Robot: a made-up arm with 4 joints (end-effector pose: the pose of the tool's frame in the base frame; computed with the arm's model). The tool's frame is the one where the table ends. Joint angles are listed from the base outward.
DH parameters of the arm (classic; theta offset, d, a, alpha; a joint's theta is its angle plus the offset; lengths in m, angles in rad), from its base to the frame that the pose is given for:
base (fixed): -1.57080 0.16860 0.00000 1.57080
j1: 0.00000 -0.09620 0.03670 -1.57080
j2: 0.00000 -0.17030 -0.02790 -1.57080
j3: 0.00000 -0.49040 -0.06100 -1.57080
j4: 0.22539 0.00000 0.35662 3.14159
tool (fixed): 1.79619 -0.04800 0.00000 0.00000
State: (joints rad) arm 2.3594 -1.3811 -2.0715 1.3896
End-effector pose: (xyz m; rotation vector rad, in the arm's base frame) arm -0.1136 -0.7082 -0.2326 0.9034 1.0119 0.4086
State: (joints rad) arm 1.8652 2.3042 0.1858 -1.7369
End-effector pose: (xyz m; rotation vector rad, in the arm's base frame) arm 0.1297 -0.1467 0.4089 -1.1285 -2.0716 -1.4456
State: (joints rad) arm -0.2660 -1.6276 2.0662 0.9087
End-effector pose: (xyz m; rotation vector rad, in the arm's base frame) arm 0.2550 0.8016 0.1522 2.4966 -0.7168 -1.6029
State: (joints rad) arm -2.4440 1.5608 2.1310 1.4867
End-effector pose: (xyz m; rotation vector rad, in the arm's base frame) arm 0.0783 0.7069 -0.3580 1.3643 0.8205 2.4091
